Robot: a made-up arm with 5 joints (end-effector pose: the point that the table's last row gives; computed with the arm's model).
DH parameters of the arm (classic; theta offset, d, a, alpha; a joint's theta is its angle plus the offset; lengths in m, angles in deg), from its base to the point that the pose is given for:
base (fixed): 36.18 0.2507 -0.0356 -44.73
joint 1: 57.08 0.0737 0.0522 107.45
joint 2: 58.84 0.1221 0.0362 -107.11
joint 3: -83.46 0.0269 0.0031 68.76
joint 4: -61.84 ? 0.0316 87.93
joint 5: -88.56 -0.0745 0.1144 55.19
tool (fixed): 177.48 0.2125 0 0
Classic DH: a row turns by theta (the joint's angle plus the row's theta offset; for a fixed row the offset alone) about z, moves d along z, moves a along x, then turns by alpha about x.
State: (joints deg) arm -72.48 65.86 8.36 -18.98 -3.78
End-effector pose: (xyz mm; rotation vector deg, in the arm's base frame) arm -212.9 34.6 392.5 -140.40 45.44 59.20
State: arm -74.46 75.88 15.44 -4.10 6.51
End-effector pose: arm -193.6 77.8 387.4 -122.01 51.01 46.11
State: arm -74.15 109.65 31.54 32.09 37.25
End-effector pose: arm -207.0 56.5 425.8 -75.89 18.36 33.61
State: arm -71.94 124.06 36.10 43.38 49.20
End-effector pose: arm -237.0 -3.5 409.8 -62.68 -3.72 37.38
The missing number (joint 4, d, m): -0.0498
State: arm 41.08 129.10 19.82 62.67 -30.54
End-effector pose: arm -123.7 95.2 341.3 -106.36 18.13 81.36
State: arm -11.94 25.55 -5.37 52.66 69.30
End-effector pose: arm 172.5 258.3 470.0 -27.89 118.23 100.32
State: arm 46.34 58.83 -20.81 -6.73 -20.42
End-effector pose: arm 9.5 79.2 465.6 62.57 23.85 -107.58
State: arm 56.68 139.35 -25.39 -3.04 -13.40
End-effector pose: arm 98.4 -107.2 283.8 -40.80 -90.73 145.45
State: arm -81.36 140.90 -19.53 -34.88 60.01
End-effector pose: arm -247.6 -181.4 299.8 -165.92 -9.46 66.86
